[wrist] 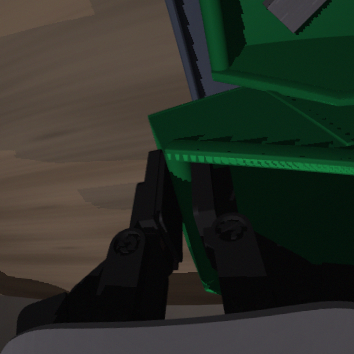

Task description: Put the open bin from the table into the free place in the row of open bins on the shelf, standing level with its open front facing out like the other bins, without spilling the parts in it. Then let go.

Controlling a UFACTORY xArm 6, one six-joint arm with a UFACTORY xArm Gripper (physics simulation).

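Frame: origin at the arm's base, x back, y right, z up, level; centimetres.
Seen in the pictures: gripper, fingertip midpoint: (185, 170).
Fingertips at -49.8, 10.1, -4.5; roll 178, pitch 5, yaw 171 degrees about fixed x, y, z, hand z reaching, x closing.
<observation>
A point is followed by its place in that frame, as x, y, z.
My gripper (185, 170) @[-49.8, 10.1, -4.5] is shut on a side wall of a green open bin (280, 205) @[-53.4, 18.1, -7.7], with one black finger outside the wall and the other inside. The bin fills the lower right of the wrist view; its inside is dark, and no parts can be made out in it. Part of another green bin (280, 62) @[-55.3, 8.6, -8.9] shows at the upper right, with a grey part (299, 14) @[-57.1, 7.1, -10.6] in it. It stands on a blue-grey shelf (212, 91) @[-51.0, 10.8, -12.4]. The held bin's sloping edge overlaps the shelf's near end in the view; whether they touch cannot be told. The free place cannot be made out.
A brown wood-grain surface (75, 115) @[-40.4, 9.0, -13.0] spans the left side, beyond the shelf's side edge. Its darker edge (30, 286) @[-4.8, 36.6, -13.0] runs along the lower left. The other green bin's front lip lies close above the held bin in the view.
</observation>
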